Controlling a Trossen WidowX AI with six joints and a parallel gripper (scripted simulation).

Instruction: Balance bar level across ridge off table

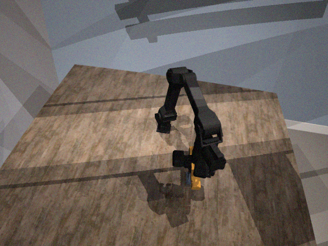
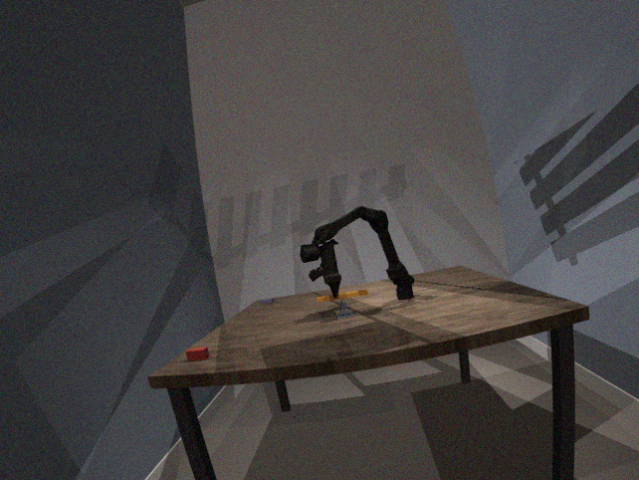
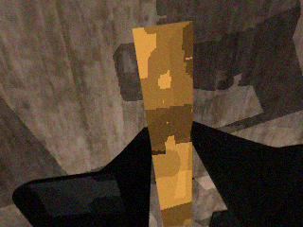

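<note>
My gripper tip is 30 mm past the yellow bar. The rest, counted from my gripper tip: red block (450 mm ahead, 340 mm to the left, 60 mm below); then blue-violet piece (660 mm to the right, 450 mm ahead, 70 mm below).
</note>
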